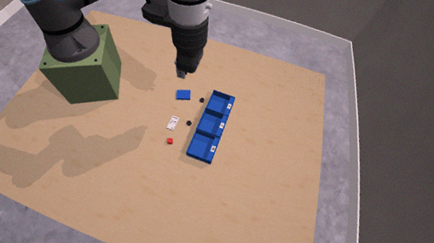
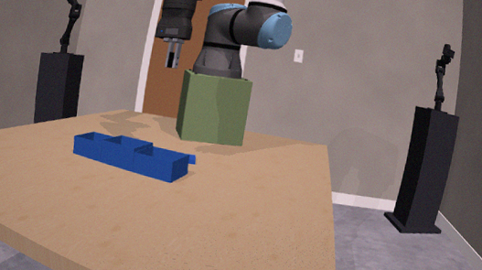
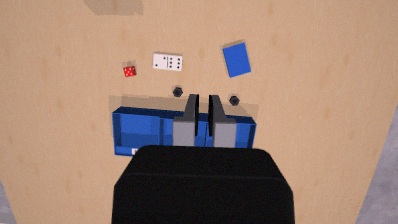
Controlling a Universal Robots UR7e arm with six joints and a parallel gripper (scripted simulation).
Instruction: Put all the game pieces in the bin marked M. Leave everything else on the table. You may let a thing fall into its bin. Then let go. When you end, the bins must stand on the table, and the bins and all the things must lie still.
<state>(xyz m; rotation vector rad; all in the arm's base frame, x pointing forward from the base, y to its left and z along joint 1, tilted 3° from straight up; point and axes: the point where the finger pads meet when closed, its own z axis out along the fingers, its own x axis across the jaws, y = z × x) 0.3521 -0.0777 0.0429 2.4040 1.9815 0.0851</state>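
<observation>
The blue three-part bin lies 20 cm below my hand, 10 cm ahead of it and 5 cm to the right of it. Round my hand: red die 21 cm below, 13 cm to the right, 3 cm behind; flat blue tile 21 cm below, 6 cm to the left, 2 cm behind; white domino 21 cm below, 6 cm to the right, 3 cm behind.
</observation>
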